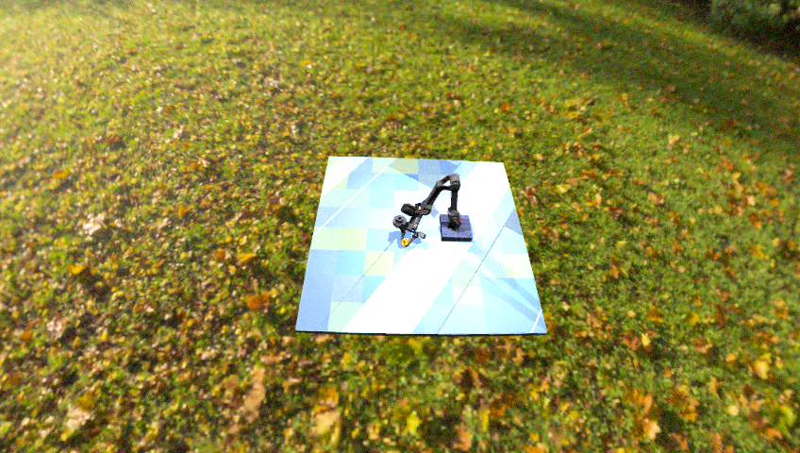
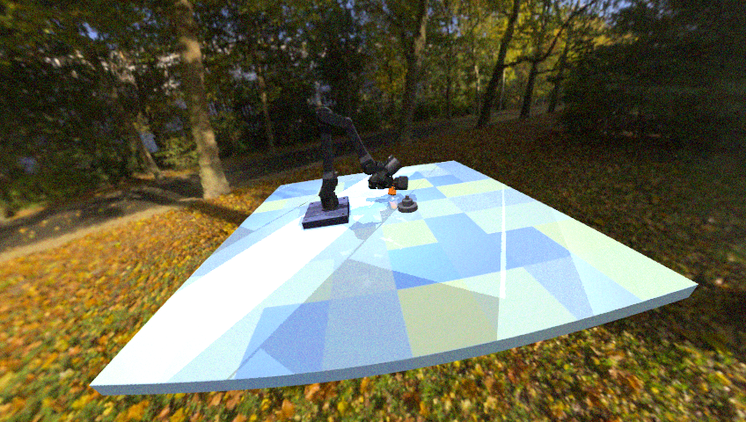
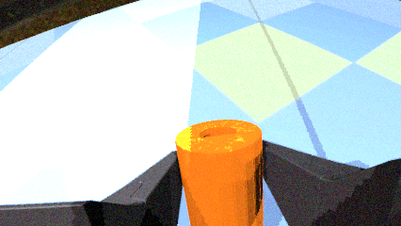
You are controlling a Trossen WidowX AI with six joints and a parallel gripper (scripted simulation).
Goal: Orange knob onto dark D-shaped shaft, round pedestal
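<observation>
Now: the round pedestal 18 cm to the right of my gripper tip, 5 cm ahead of it and 1 cm below it. The rest, counted from my gripper tip: orange knob 1 cm to the right, 1 cm below, 1 cm behind.
</observation>
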